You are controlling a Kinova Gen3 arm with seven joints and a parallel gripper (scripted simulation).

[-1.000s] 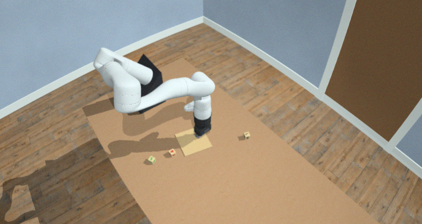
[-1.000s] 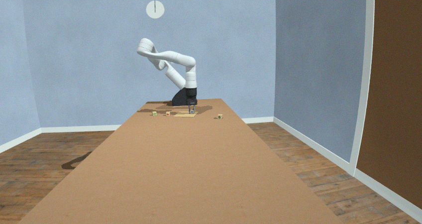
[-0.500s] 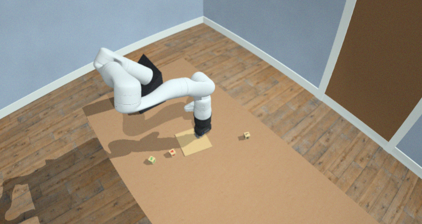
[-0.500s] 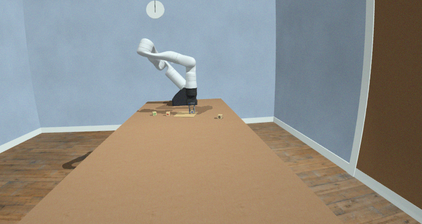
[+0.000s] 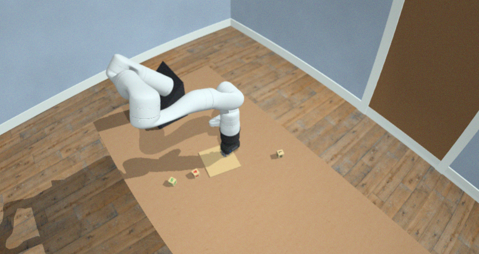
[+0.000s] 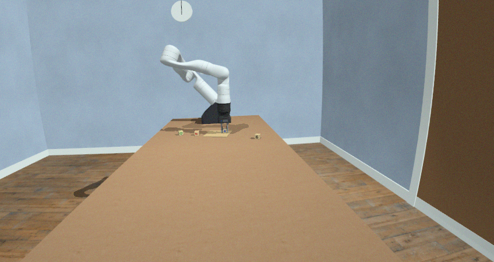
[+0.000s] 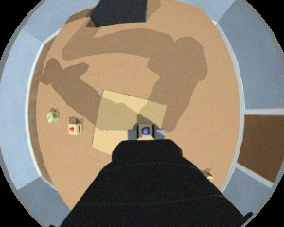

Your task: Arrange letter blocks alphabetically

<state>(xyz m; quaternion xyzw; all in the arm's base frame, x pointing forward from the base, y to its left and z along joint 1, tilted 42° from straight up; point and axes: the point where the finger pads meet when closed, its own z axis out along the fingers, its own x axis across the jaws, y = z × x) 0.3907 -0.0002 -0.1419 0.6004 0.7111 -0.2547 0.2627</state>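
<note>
My hand is 10 mm short of the tan mat, 40 mm to the left of it and 20 mm above it.
</note>
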